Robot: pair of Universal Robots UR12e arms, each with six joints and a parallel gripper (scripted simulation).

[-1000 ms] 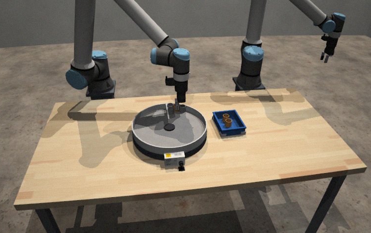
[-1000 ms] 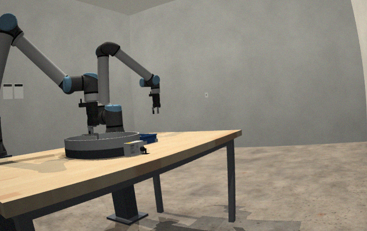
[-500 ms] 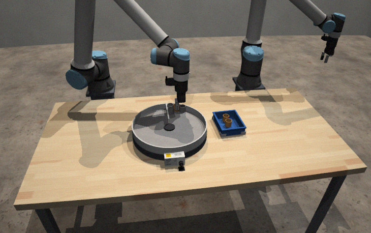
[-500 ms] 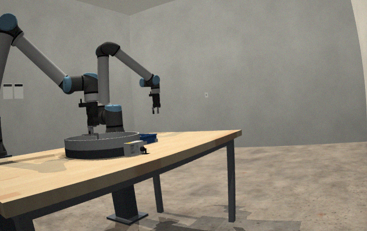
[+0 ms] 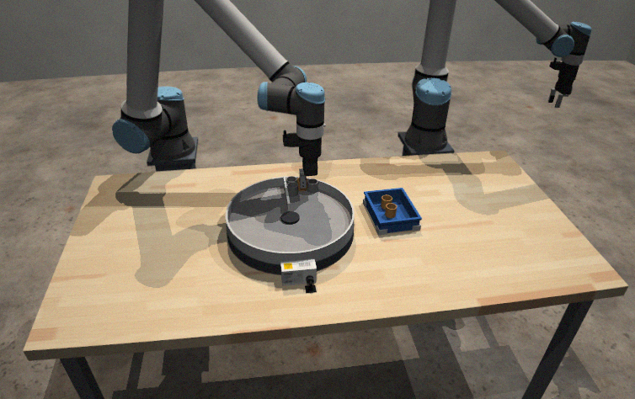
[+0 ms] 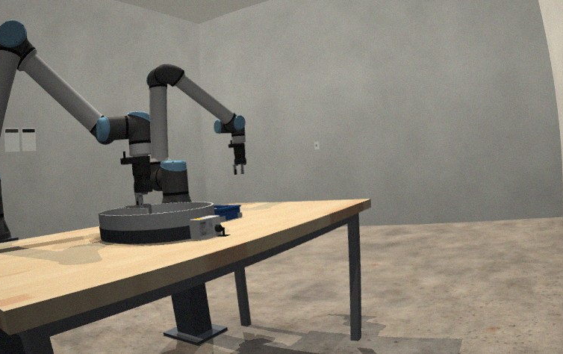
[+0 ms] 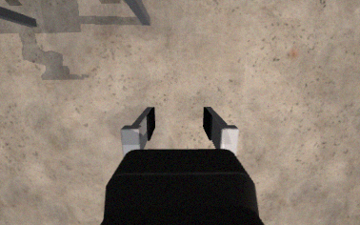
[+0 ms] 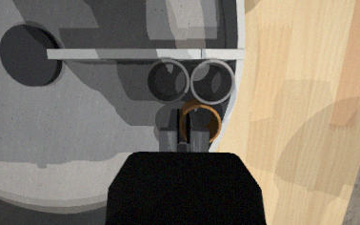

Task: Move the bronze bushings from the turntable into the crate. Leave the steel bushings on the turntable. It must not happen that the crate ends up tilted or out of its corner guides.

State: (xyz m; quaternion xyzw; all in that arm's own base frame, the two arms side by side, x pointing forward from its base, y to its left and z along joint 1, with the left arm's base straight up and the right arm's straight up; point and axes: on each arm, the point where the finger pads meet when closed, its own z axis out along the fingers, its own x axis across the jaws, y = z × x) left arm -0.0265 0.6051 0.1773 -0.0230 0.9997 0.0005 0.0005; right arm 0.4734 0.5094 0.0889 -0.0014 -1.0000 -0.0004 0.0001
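Observation:
The blue crate lies 30 cm to the left of my right hand, 10 cm ahead of it and 6 cm below it.

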